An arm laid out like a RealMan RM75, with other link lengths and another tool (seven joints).
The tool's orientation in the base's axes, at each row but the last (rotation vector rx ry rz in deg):
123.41 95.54 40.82
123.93 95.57 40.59
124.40 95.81 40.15
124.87 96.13 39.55
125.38 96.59 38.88
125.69 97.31 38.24
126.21 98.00 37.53
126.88 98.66 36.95
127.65 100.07 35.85
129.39 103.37 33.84
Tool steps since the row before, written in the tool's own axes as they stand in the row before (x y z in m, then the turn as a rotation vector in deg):
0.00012 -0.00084 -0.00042 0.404 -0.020 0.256
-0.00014 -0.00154 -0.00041 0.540 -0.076 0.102
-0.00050 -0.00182 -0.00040 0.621 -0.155 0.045
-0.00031 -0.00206 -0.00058 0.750 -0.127 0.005
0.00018 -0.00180 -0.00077 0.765 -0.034 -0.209
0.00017 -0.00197 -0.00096 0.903 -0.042 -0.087
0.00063 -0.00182 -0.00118 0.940 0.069 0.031
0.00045 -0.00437 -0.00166 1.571 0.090 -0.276
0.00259 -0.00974 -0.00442 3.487 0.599 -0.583
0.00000 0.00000 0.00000 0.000 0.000 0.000
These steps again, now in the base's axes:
-0.00089 0.00032 -0.00008 0.207 0.406 -0.146
-0.00150 0.00026 -0.00050 0.102 0.545 -0.022
-0.00179 -0.00001 -0.00071 0.023 0.641 -0.001
-0.00206 0.00023 -0.00063 0.049 0.756 0.071
-0.00185 0.00062 -0.00022 0.015 0.734 0.301
-0.00210 0.00063 -0.00012 0.099 0.876 0.219
-0.00200 0.00102 0.00026 0.260 0.889 0.177
-0.00443 0.00147 -0.00050 0.251 1.472 0.569
-0.00997 0.00467 0.00007 0.914 3.167 1.412
0.00000 0.00000 0.00000 0.000 0.000 0.000

